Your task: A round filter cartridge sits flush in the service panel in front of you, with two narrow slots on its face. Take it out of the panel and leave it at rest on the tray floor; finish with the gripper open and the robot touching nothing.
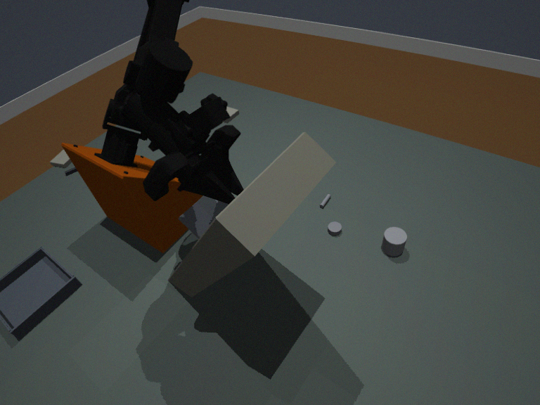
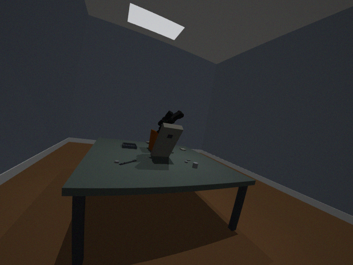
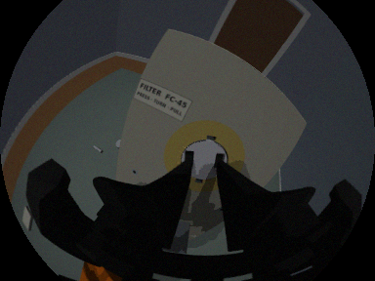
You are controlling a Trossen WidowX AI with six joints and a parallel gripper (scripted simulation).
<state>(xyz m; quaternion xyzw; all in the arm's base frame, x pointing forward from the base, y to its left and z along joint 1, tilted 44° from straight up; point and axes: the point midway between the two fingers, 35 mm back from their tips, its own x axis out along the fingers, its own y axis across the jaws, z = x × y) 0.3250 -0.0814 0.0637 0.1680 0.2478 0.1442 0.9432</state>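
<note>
My gripper tip is now 20 mm short of the round filter cartridge and 10 mm above it. From my gripper tip the other things lie so: beige service panel (80 mm below, 30 mm behind); then pin (270 mm to the left, 260 mm below); then dark tray (420 mm behind, 260 mm to the right, 250 mm below).
</note>
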